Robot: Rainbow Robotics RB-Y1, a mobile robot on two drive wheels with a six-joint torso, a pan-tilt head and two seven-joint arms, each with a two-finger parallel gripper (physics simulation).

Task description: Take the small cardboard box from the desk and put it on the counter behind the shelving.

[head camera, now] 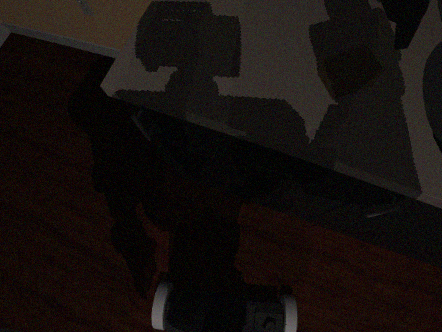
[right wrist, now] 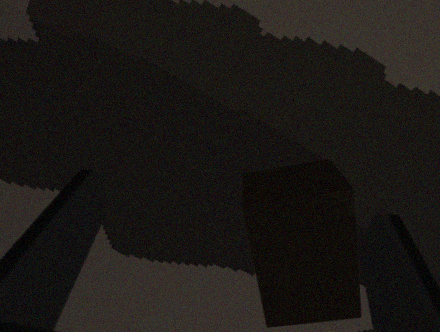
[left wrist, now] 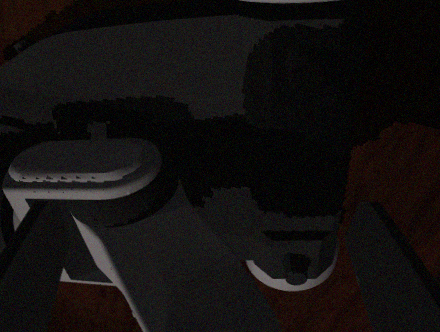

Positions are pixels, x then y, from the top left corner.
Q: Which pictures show my left gripper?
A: The left wrist view only.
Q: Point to a counter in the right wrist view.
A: At 172, 109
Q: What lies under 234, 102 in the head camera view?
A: A counter.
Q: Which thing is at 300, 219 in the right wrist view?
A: A small cardboard box.
